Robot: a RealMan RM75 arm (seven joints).
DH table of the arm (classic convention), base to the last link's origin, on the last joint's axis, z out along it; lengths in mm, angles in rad. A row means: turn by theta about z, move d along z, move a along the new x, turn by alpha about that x. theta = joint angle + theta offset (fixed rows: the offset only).
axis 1: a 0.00; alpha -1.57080; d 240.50; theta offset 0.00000
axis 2: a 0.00; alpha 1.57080; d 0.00; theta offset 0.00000
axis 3: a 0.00; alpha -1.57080; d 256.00; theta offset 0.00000
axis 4: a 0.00; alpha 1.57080; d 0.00; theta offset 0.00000
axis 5: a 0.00; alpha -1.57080; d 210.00; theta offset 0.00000
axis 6: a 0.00; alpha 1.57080; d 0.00; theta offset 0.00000
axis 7: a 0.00; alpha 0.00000; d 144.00; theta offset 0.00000
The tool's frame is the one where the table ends.
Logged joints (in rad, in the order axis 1, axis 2, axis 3, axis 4, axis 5, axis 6, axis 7), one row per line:
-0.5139, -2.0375, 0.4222, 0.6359, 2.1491, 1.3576, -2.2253
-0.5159, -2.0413, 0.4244, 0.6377, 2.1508, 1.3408, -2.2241
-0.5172, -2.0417, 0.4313, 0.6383, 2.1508, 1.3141, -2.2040
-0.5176, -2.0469, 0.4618, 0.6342, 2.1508, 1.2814, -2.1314
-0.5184, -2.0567, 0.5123, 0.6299, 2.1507, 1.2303, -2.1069
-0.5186, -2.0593, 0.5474, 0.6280, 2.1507, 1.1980, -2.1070
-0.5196, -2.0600, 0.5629, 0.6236, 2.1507, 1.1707, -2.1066
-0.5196, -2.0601, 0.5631, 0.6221, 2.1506, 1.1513, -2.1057
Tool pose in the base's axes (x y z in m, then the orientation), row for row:
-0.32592, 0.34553, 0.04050, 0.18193, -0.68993, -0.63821, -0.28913
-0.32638, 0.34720, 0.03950, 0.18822, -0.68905, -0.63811, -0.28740
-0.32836, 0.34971, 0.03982, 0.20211, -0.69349, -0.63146, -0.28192
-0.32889, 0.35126, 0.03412, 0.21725, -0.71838, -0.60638, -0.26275
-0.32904, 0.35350, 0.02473, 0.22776, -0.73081, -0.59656, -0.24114
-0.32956, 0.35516, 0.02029, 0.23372, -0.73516, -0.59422, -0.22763
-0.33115, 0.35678, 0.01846, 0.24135, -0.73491, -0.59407, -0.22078
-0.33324, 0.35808, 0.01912, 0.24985, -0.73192, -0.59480, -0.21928
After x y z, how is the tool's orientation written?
As a quaternion, w x y z.
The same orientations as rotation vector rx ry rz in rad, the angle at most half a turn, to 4 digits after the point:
-1.9475, -1.8015, -0.8162
-1.9384, -1.7951, -0.8085
-1.9364, -1.7632, -0.7872
-1.9897, -1.6795, -0.7278
-2.0130, -1.6432, -0.6642
-2.0186, -1.6316, -0.6250
-2.0099, -1.6247, -0.6038
-1.9929, -1.6196, -0.5971

